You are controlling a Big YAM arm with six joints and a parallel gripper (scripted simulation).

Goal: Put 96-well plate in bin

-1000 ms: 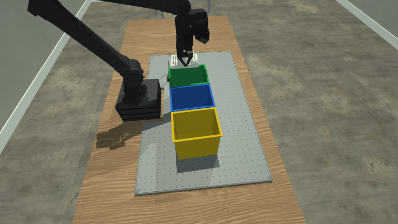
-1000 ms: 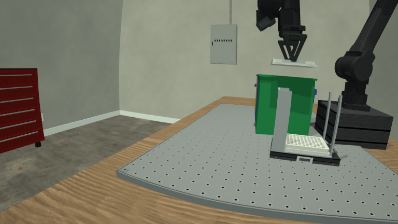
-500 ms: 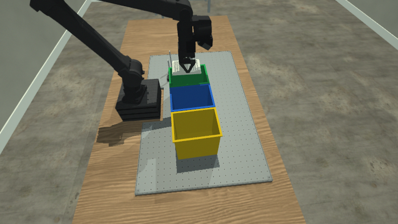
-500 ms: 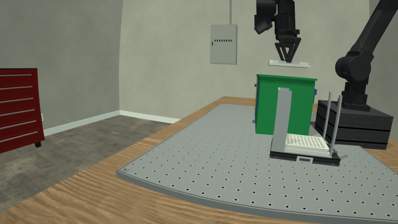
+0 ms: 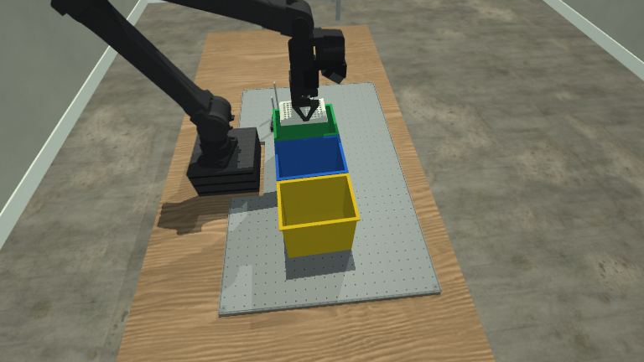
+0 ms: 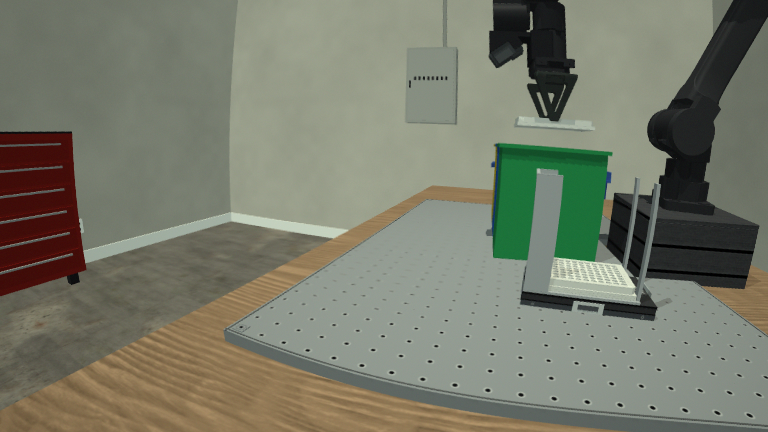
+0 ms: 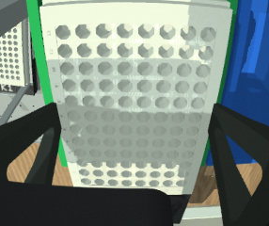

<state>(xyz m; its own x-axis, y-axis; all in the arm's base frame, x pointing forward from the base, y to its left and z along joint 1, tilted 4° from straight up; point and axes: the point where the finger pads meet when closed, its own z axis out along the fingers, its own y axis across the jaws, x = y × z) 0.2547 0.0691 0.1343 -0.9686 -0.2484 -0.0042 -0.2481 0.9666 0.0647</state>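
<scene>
The green bin lies 140 mm below my hand. Round my hand: grey rack panel 190 mm to the left, 140 mm below; grey post 20 mm behind, 230 mm to the left, 140 mm below; blue bin 30 mm ahead, 130 mm to the right, 140 mm below.
</scene>
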